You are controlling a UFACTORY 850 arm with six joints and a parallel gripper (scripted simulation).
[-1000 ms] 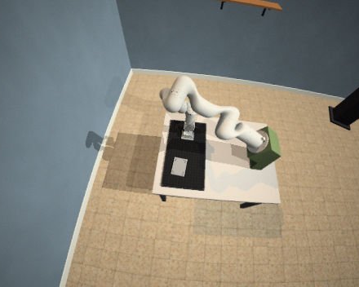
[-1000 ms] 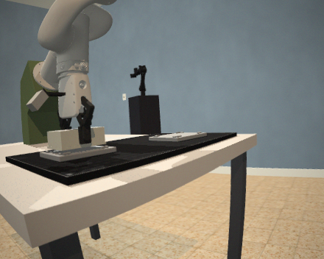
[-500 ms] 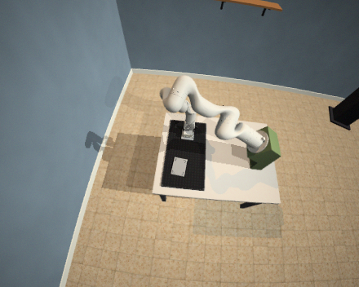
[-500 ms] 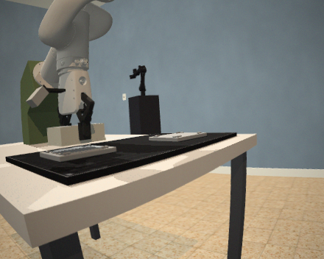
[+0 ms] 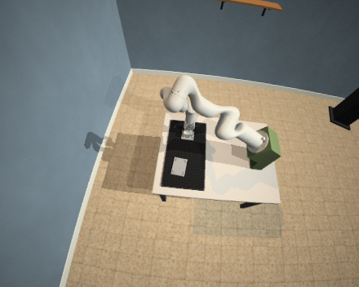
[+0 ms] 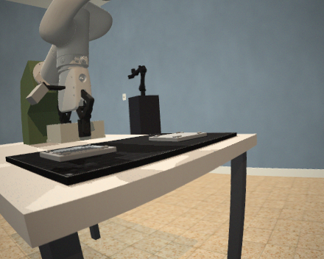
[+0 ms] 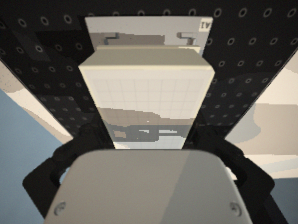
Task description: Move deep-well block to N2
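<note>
Right now the plate nest N1 is 5 cm below my hand. From my hand the other things lie so: cream deep-well block: right at my hand; plate nest N2: 7 cm behind, 36 cm to the left, 5 cm below.
</note>
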